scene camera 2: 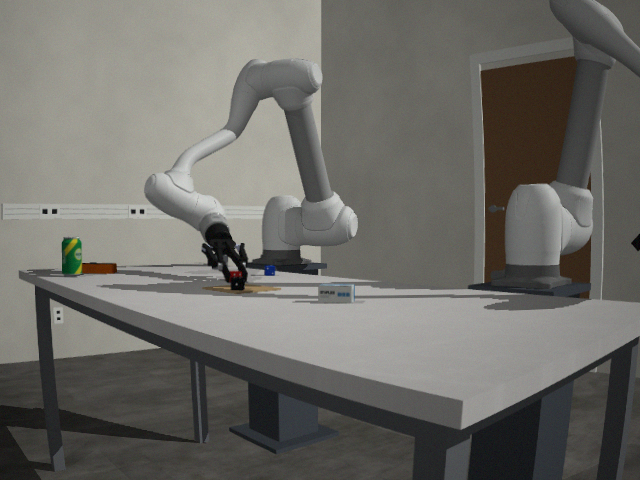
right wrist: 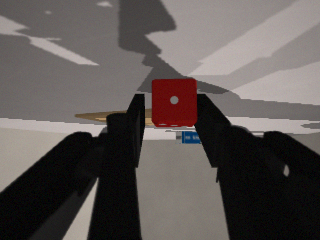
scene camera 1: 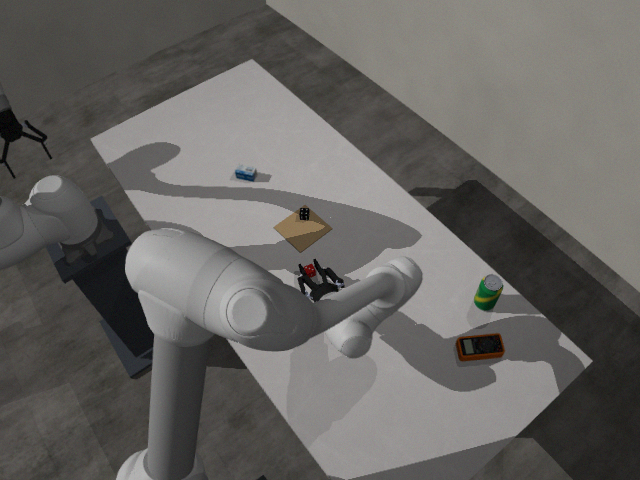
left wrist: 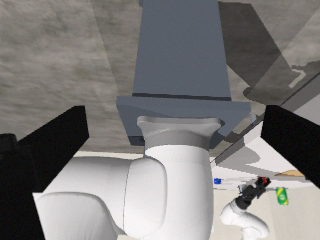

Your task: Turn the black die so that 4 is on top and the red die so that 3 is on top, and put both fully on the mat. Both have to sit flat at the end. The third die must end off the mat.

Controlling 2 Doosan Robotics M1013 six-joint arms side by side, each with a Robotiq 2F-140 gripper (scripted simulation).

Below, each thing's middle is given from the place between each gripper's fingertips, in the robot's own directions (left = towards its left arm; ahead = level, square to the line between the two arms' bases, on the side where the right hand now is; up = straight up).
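My left hand is 120 mm above the tan mat (scene camera 1: pixel 301 234), 690 mm short of it and 750 mm to the left of it. As for my right hand, the mat is 80 mm ahead of it, 170 mm to the left of it and 30 mm below it.
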